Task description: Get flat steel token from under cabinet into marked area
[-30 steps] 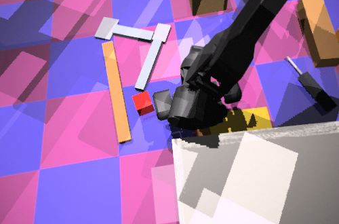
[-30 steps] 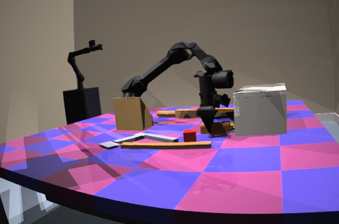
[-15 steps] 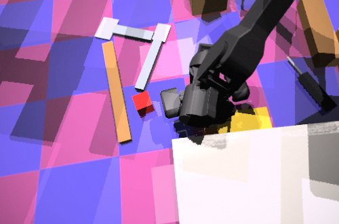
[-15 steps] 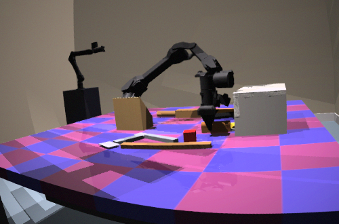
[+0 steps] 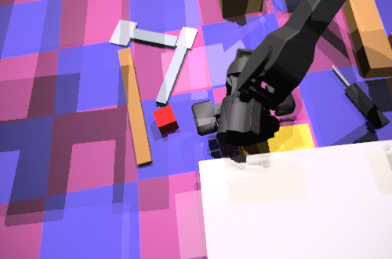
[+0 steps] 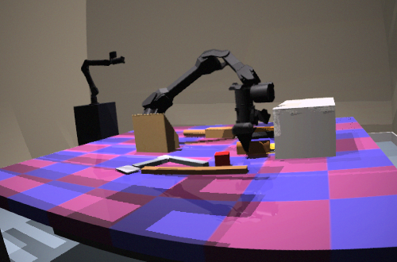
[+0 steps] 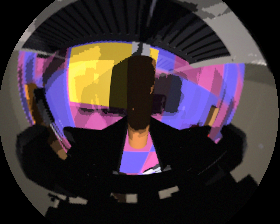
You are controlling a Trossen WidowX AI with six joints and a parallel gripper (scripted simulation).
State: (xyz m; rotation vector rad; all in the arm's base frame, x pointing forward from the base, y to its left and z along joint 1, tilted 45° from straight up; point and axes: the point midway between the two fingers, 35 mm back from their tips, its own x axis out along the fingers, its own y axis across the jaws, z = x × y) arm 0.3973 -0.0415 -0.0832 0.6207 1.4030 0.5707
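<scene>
My gripper tip is now 220 mm past the grey paddle-ended bar and 90 mm to the left of it. From my gripper tip the other things lie so: black screwdriver: 240 mm to the left, 10 mm behind; then flat steel token: 220 mm ahead, 30 mm to the left; then red cube: 150 mm to the right, 50 mm behind, 10 mm above.
</scene>
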